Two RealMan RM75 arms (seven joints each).
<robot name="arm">
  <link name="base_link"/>
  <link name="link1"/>
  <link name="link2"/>
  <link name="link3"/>
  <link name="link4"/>
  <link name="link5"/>
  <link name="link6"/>
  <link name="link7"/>
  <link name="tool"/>
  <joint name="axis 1" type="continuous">
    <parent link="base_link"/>
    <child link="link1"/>
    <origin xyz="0 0 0.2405" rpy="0 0 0"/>
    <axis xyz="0 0 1"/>
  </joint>
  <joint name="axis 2" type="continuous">
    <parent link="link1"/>
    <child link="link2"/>
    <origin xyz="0 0 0" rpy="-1.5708 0 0"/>
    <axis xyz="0 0 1"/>
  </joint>
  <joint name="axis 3" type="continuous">
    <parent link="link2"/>
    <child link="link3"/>
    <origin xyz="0 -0.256 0" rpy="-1.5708 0 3.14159"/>
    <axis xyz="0 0 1"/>
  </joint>
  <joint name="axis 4" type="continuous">
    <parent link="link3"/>
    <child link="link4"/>
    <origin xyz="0 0 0" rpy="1.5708 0 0"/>
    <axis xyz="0 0 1"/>
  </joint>
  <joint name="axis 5" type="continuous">
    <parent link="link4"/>
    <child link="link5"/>
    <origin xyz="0 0.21 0" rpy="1.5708 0 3.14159"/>
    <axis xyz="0 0 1"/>
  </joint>
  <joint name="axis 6" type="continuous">
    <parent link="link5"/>
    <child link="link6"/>
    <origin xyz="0 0 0" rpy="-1.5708 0 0"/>
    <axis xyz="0 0 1"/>
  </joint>
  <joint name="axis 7" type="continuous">
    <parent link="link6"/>
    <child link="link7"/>
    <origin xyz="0 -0.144 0" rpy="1.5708 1.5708 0"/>
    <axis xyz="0 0 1"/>
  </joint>
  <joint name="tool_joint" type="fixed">
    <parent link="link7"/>
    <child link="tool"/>
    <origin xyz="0 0 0" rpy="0 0 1.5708"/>
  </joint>
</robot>
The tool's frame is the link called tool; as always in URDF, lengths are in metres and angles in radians. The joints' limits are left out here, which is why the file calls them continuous.
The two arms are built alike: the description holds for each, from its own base.
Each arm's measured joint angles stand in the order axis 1, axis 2, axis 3, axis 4, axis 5, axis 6, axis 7.
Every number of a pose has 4 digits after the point. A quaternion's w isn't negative.
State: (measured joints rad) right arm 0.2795 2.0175 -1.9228 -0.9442 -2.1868 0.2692 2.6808; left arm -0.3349 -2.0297 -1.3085 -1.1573 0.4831 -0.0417 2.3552
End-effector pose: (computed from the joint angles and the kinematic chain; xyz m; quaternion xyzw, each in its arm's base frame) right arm 0.2741 0.3785 -0.0161 -0.7307 0.3239 0.1875 0.5711; left arm -0.1932 0.4000 -0.0120 -0.8019 -0.2341 -0.2055 0.5098
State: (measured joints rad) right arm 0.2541 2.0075 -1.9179 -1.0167 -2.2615 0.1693 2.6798; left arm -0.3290 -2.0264 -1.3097 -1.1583 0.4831 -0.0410 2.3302
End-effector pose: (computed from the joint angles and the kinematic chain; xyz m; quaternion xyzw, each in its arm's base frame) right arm 0.2655 0.3742 -0.0194 -0.7614 0.3052 0.1681 0.5466; left arm -0.1963 0.3994 -0.0105 -0.7978 -0.2456 -0.2095 0.5092
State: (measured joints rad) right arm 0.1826 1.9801 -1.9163 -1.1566 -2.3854 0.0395 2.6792; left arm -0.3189 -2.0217 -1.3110 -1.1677 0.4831 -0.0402 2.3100
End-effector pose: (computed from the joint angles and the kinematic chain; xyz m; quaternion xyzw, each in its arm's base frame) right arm 0.2584 0.3606 -0.0144 -0.7972 0.2672 0.1342 0.5244; left arm -0.1985 0.3982 -0.0076 -0.7935 -0.2541 -0.2142 0.5098
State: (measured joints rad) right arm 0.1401 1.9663 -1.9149 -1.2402 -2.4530 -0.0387 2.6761; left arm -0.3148 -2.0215 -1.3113 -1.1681 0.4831 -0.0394 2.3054
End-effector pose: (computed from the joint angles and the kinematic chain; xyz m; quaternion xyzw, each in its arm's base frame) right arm 0.2548 0.3516 -0.0108 -0.8146 0.2461 0.1113 0.5132; left arm -0.2002 0.3974 -0.0074 -0.7922 -0.2576 -0.2142 0.5100
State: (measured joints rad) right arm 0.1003 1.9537 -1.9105 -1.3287 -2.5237 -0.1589 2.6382; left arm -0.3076 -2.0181 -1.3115 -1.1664 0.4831 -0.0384 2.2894
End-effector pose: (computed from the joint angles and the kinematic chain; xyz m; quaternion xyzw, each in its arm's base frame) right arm 0.2530 0.3408 -0.0093 -0.8393 0.2158 0.0661 0.4945; left arm -0.2046 0.3962 -0.0064 -0.7891 -0.2666 -0.2142 0.5102
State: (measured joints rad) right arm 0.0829 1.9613 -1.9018 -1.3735 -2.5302 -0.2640 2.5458; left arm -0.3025 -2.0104 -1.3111 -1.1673 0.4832 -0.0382 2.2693
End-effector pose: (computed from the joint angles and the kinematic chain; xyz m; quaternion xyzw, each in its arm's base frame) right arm 0.2518 0.3329 -0.0144 -0.8605 0.1920 0.0264 0.4711; left arm -0.2081 0.3957 -0.0040 -0.7860 -0.2741 -0.2157 0.5104
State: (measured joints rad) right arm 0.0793 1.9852 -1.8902 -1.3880 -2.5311 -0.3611 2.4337; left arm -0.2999 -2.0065 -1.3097 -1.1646 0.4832 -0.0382 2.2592
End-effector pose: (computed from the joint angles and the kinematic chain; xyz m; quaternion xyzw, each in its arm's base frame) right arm 0.2511 0.3264 -0.0249 -0.8814 0.1651 -0.0126 0.4423; left arm -0.2108 0.3952 -0.0034 -0.7848 -0.2786 -0.2150 0.5101
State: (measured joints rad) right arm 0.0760 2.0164 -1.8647 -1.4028 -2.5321 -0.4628 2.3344; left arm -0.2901 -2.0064 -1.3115 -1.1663 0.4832 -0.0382 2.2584
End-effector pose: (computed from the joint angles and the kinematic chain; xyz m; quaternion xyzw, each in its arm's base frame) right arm 0.2496 0.3205 -0.0335 -0.8979 0.1463 -0.0430 0.4129; left arm -0.2143 0.3934 -0.0027 -0.7828 -0.2825 -0.2136 0.5117
